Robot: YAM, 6 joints.
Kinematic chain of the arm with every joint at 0, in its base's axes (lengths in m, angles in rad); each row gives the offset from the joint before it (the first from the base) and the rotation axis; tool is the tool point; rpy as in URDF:
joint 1: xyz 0 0 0.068 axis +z
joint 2: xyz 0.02 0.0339 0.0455 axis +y
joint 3: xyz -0.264 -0.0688 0 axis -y
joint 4: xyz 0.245 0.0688 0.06 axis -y
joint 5: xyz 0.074 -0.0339 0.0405 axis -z
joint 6: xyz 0.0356 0 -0.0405 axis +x
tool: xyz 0 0 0 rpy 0 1.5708 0
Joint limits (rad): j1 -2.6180..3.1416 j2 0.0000..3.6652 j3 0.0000..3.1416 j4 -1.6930..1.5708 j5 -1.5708..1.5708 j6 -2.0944..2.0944
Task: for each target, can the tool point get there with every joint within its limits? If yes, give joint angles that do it. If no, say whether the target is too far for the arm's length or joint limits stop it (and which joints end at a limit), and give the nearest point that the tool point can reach.
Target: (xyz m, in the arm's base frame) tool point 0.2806 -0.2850 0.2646
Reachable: yes | joints -0.8325 1.7350 1.2812 -0.1016 -0.4577 -0.0128
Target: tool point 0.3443 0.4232 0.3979
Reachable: yes | joints 0.9341 2.5249 2.8669 -0.4126 0.7861 -1.2872
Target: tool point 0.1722 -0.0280 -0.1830
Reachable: yes | joints -0.1425 3.2037 1.3798 -1.0599 0.0906 0.8012
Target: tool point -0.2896 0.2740 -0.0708
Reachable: yes | joints 2.4451 2.9160 1.9422 -1.3277 0.7533 -1.0079
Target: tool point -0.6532 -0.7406 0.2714
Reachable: no: too far | nearest point -0.4218 -0.4782 0.2143 | short by 0.354 m
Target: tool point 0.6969 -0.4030 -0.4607
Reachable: no: too far | nearest point 0.4605 -0.2663 -0.2436 | short by 0.349 m
